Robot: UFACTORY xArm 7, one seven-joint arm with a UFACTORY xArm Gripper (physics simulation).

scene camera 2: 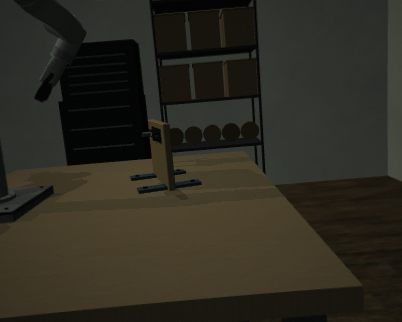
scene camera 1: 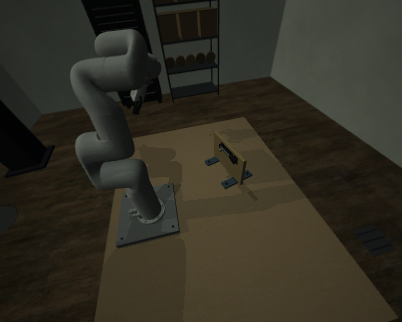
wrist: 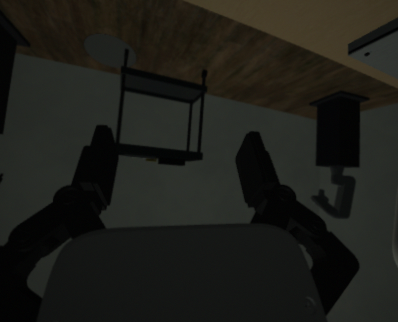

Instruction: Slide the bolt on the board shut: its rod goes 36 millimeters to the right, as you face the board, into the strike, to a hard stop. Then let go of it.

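Frame: origin at the arm's base, x right, y back, z down, level; millimetres.
Seen in the pictures: gripper, fingertip midpoint: (scene camera 2: 40,99) (scene camera 1: 133,109) (wrist: 180,143); arm's base at its link origin: (scene camera 1: 151,210).
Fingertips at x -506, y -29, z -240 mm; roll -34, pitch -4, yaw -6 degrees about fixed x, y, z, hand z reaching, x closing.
Observation:
Pixels of each thing's middle, then the offset from my fingertips to it. Level surfaces: height alone.
- upright wooden board at the middle of its body: (scene camera 2: 160,151) (scene camera 1: 227,157) dy -403, dx +380, dz +178 mm
- dark bolt at the middle of its body: (scene camera 2: 150,135) (scene camera 1: 226,153) dy -380, dx +403, dz +125 mm
- wooden table at its surface level: dz +265 mm
An upright wooden board (scene camera 1: 238,164) (scene camera 2: 161,159) stands on the table on dark blue feet. A dark bolt (scene camera 1: 228,152) (scene camera 2: 156,134) is mounted near the board's top, and its light grey knob (scene camera 2: 146,134) sticks out toward the arm's side. How far the rod sits from the strike is too small and dark to tell. My gripper (scene camera 1: 134,108) (scene camera 2: 42,97) (wrist: 180,143) is open and empty. It is high above the table, well apart from the board on the robot's side. The board and bolt do not show in the wrist view.
The arm's base plate (scene camera 1: 125,231) (scene camera 2: 31,199) is bolted to the wooden table (scene camera 1: 240,260) (scene camera 2: 200,250). A shelf rack (scene camera 1: 194,90) with boxes and round items and a dark cabinet (scene camera 2: 100,120) stand behind the table. The wrist view shows a cart-like frame (wrist: 160,151) by the wall.

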